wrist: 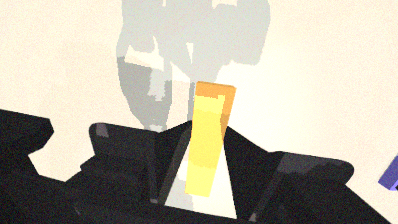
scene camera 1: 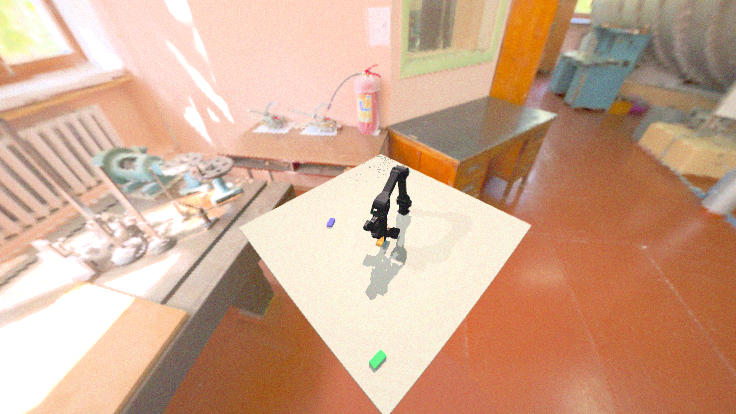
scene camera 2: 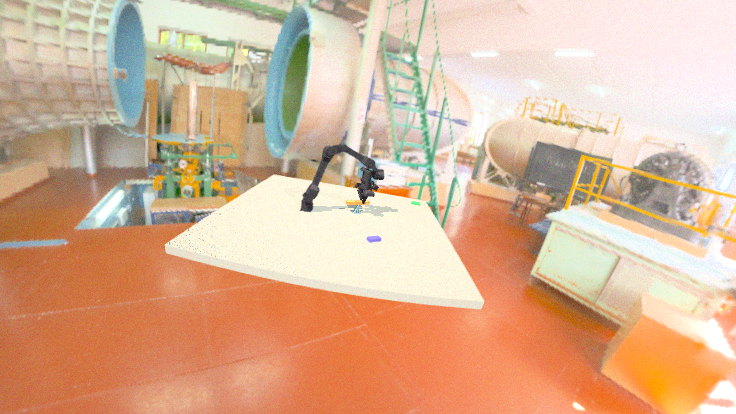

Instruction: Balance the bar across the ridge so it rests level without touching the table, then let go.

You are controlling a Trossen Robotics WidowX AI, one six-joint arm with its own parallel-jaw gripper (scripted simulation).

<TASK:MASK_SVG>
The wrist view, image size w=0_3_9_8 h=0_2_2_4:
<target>gripper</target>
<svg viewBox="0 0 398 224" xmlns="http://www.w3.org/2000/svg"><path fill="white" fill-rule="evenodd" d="M0 108L0 224L392 224L379 211L377 212L376 209L350 189L349 186L345 185L351 179L355 170L354 165L346 160L285 151L269 152L261 146L252 143L229 126L227 126L223 147L237 216L236 219L166 206L165 202L191 139L192 120L159 133L103 122L94 123L88 127L89 139L94 155L86 160L86 162L80 164L81 171L76 172L66 182L39 175L28 155L43 149L52 137L52 134L55 133L51 120Z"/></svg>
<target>bar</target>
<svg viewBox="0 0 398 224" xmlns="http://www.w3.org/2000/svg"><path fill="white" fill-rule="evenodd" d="M198 81L195 91L185 193L209 197L237 88L233 85Z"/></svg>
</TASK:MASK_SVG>
